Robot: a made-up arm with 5 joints. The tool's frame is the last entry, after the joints.
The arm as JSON. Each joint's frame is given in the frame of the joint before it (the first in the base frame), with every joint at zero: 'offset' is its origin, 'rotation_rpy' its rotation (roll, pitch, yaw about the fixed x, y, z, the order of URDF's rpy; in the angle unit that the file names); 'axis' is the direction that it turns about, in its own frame. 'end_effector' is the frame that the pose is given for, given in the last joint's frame.
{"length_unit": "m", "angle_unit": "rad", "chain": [
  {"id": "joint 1", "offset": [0.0, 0.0, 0.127], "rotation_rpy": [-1.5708, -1.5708, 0.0], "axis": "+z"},
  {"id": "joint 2", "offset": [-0.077, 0.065, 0.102], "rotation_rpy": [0.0, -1.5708, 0.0], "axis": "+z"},
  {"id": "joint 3", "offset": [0.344, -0.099, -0.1], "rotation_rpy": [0.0, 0.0, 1.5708], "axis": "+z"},
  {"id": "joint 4", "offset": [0.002, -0.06, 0.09], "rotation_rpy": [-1.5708, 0.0, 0.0], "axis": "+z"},
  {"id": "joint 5", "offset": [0.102, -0.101, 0.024], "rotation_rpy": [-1.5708, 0.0, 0.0], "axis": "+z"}
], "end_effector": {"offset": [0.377, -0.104, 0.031], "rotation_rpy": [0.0, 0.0, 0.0]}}
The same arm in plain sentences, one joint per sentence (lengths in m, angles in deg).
The arm has five revolute joints in a row. What follows holds with every joint at zero, and every direction is one of the base frame's.
The first joint is mounted 0.1270 m along +z from the base frame's origin and rotates about +y.
The second joint is mounted 0.0650 m along +x and 0.1020 m along +y and 0.0770 m along -z from the first joint and rotates about -z.
The third joint is mounted 0.0990 m along -x and 0.3440 m along +y and 0.1000 m along +z from the second joint and rotates about -z.
The fourth joint is mounted 0.0020 m along +x and 0.0600 m along +y and 0.0900 m along -z from the third joint and rotates about -y.
The fifth joint is mounted 0.1020 m along +x and 0.0240 m along -y and 0.1010 m along -z from the fourth joint and rotates about +z.
The tool frame, which is the frame that the pose is given for, is mounted 0.3770 m along +x and 0.1040 m along -y and 0.0310 m along +z from the fifth joint; its axes are the base frame's turned by roll 0.00, pitch 0.00 and yaw 0.00 deg (as in URDF: about the fixed x, then y, then z).

